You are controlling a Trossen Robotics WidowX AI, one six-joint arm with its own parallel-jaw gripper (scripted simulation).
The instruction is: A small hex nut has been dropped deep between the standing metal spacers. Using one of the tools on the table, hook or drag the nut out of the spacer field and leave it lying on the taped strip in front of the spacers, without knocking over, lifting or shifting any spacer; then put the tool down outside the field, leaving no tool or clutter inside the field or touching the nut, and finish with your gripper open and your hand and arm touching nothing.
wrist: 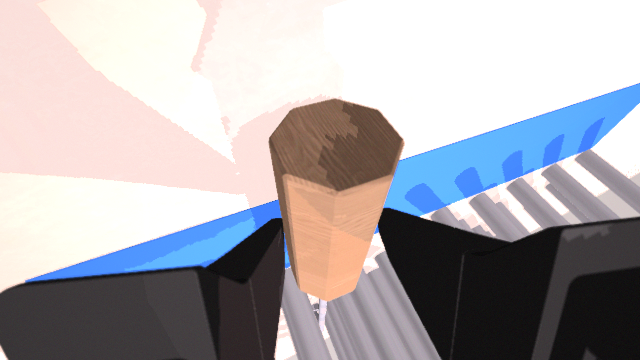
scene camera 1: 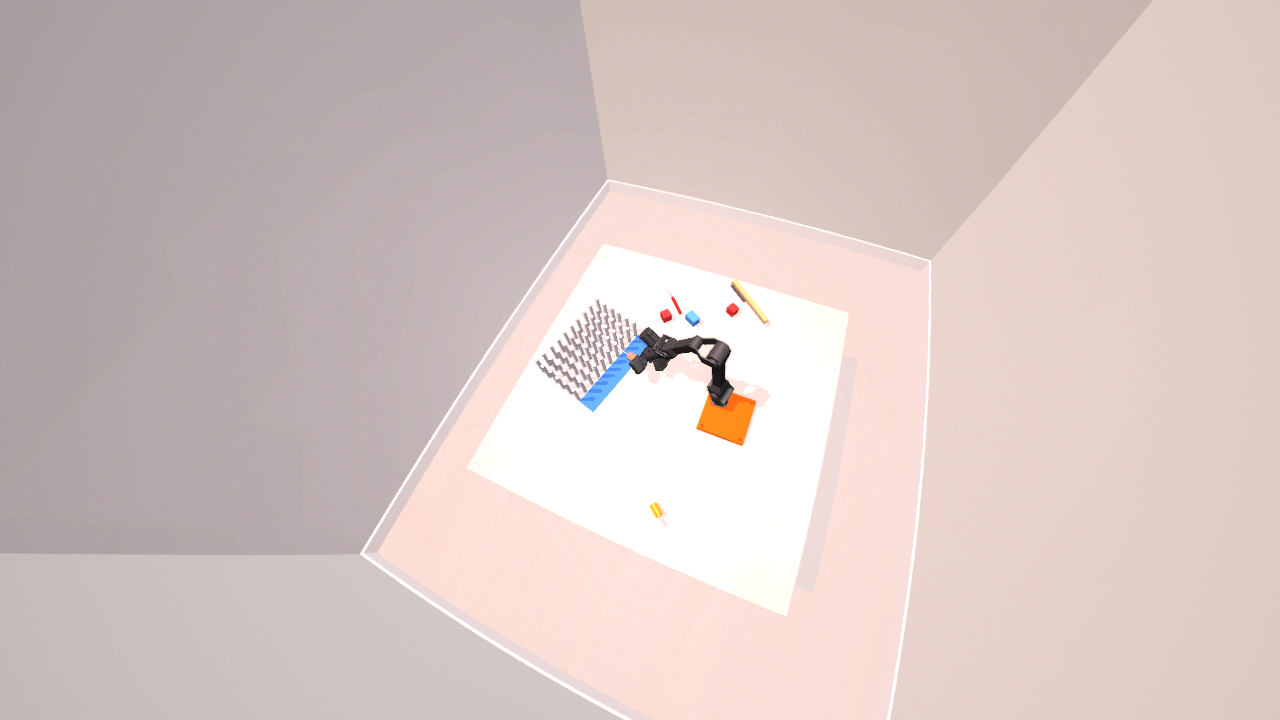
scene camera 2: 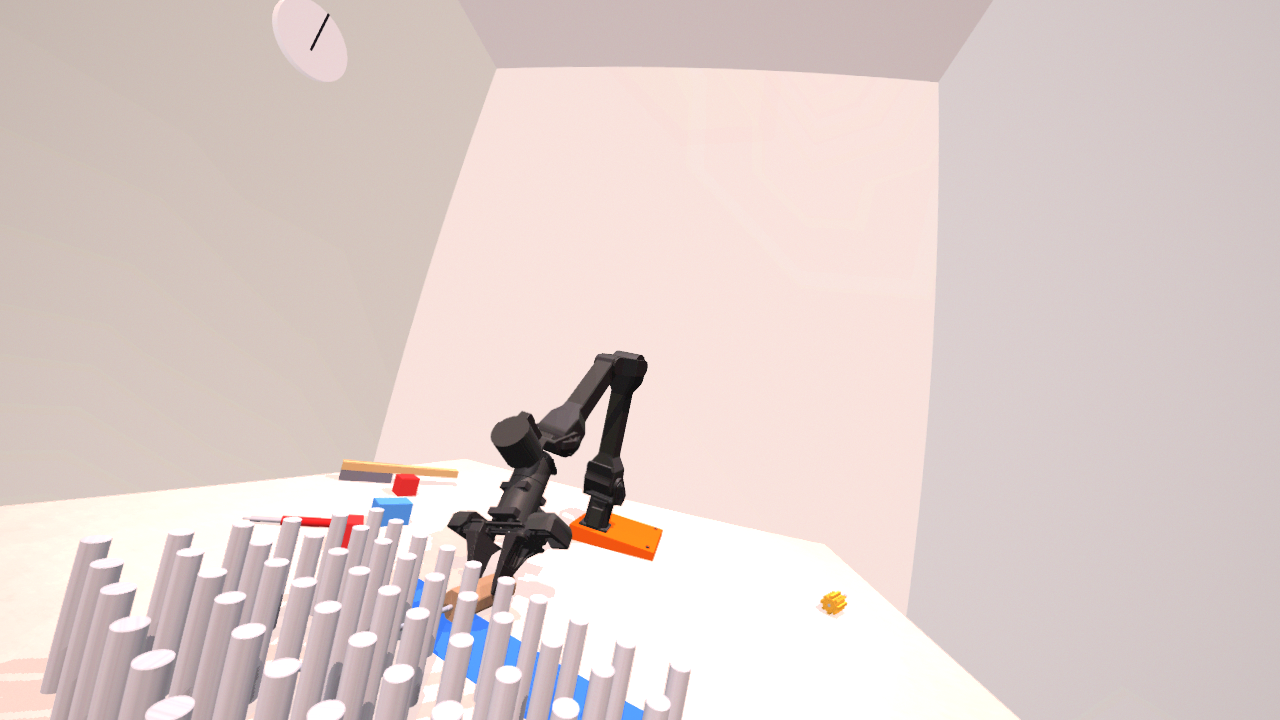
Note:
The pictures show: the gripper, a wooden bar, a blue block and a blue taped strip.
The gripper shows as well in the wrist view.

